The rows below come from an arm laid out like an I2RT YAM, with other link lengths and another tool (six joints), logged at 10 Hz.
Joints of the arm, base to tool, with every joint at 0 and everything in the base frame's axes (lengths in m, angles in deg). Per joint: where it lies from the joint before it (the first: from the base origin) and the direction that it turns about. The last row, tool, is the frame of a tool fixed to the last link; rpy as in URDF.
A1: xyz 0 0 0.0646 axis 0 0 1
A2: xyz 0.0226 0.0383 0.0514 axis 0 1 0
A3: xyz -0.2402 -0.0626 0 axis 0 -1 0
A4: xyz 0.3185 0.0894 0.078 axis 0 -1 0
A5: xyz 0.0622 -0.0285 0.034 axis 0 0 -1
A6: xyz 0.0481 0 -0.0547 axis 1 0 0
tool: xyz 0.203 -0.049 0.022 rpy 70.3 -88.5 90
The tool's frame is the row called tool.
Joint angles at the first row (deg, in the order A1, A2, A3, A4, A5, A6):
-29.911 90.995 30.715 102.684 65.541 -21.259
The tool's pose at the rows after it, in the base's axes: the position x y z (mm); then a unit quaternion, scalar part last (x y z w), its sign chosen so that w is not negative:
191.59 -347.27 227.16 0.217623 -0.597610 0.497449 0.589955
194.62 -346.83 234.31 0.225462 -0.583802 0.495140 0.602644
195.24 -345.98 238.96 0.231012 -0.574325 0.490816 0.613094
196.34 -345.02 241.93 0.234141 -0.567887 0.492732 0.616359
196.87 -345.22 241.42 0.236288 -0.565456 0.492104 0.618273
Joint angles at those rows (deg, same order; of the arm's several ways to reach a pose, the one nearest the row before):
-29.887 90.217 30.329 102.699 64.395 -22.989
-29.941 89.875 30.323 102.744 63.323 -25.409
-30.003 89.410 30.114 102.742 62.788 -27.349
-29.989 88.938 29.722 102.719 62.077 -27.987
-30.041 89.070 29.619 102.732 61.854 -28.163

